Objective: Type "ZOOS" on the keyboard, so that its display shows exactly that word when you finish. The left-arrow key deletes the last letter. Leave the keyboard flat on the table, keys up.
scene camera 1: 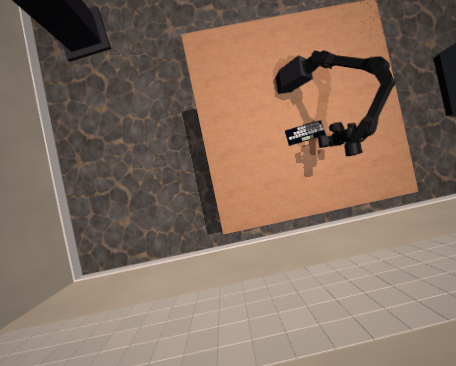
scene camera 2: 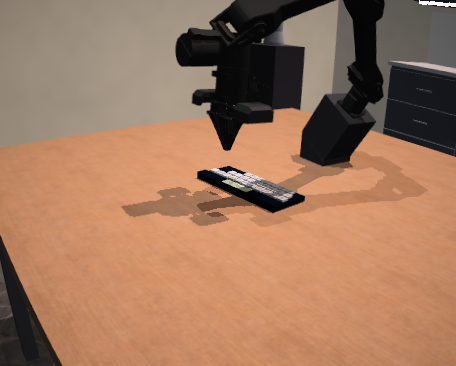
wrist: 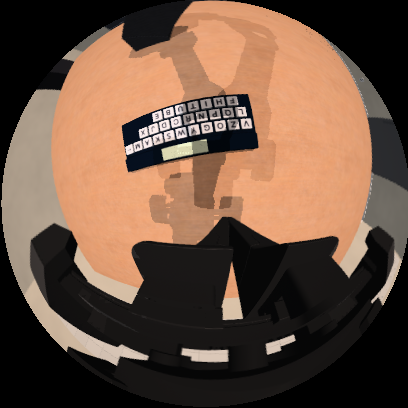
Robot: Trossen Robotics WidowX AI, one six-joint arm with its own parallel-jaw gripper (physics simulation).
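The dark blue keyboard [scene camera 1: 305, 132] [scene camera 2: 270, 204] [wrist: 140, 162] lies flat on the table, white keys up. In the wrist view the letters appear upside down, with the Z key [wrist: 233, 124], O key [wrist: 220, 126], S key [wrist: 169, 135] and left-arrow key [wrist: 129, 150] in the row nearest the display. The pale green display [scene camera 1: 307, 138] [scene camera 2: 237, 185] [wrist: 185, 149] shows no text that I can read. My gripper [scene camera 1: 322, 141] [scene camera 2: 227, 148] [wrist: 225, 221] is shut and empty, pointing down. It is raised above the table, apart from the keyboard.
The wooden table [scene camera 1: 250, 190] [scene camera 2: 200, 300] [wrist: 310, 125] carries the arm's black base block [scene camera 1: 294, 75] [scene camera 2: 332, 132] behind the keyboard. The arm's shadow crosses some keys and the display. A dark drawer cabinet [scene camera 2: 425, 107] stands beyond the table.
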